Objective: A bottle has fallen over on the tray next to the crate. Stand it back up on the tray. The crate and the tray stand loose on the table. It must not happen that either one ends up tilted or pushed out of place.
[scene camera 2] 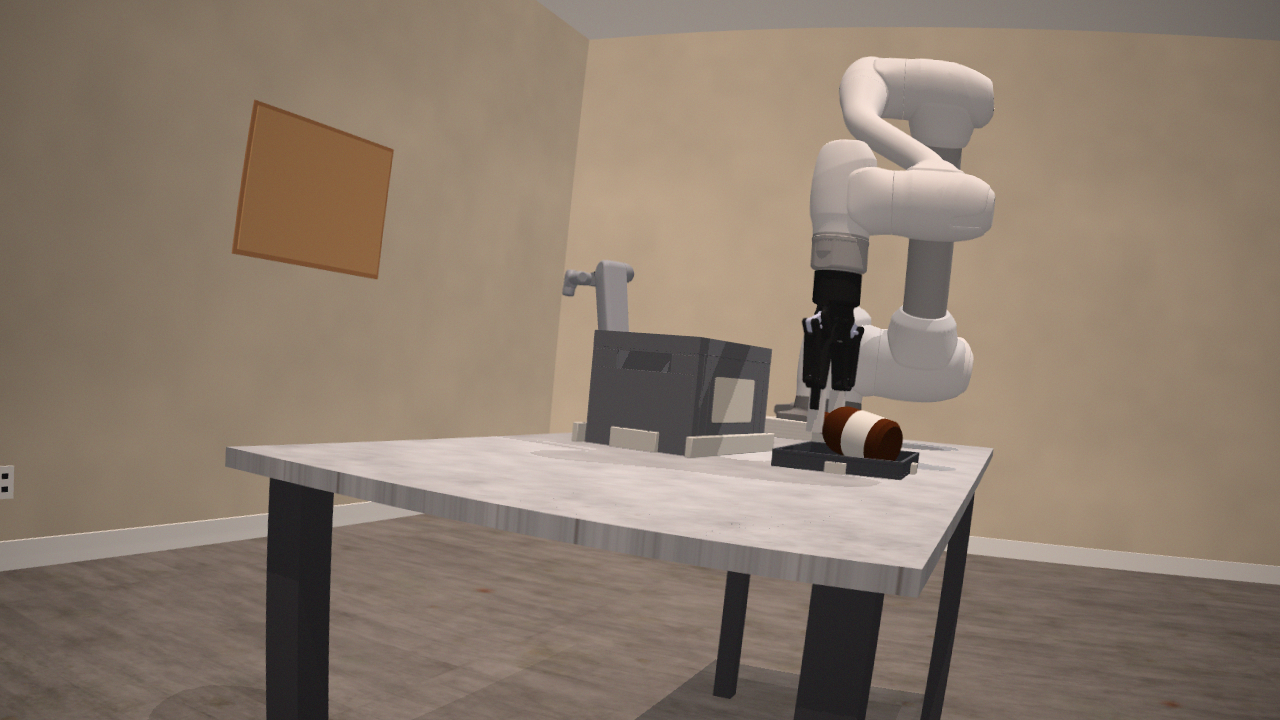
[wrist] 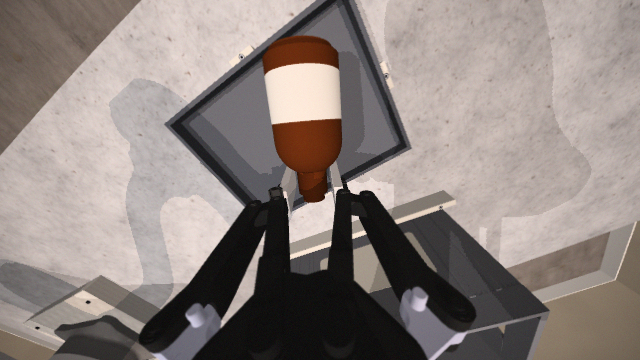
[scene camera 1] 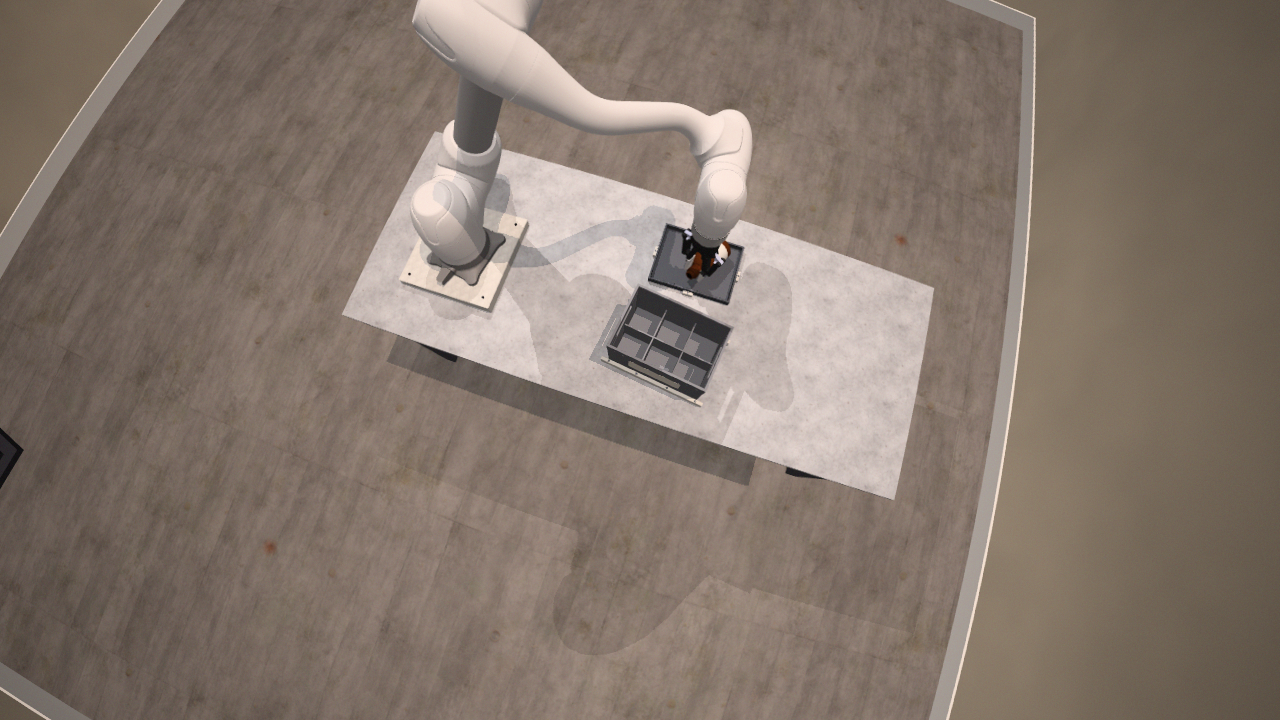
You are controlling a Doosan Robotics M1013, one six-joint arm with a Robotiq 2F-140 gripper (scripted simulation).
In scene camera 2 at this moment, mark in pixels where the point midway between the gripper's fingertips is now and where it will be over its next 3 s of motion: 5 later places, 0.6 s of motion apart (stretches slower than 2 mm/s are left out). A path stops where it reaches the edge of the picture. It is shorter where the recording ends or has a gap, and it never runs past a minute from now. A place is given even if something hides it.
My gripper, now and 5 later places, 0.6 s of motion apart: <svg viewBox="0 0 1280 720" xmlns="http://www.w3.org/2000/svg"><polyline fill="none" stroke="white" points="824,432 826,416 828,397 830,377 832,362 833,351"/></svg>
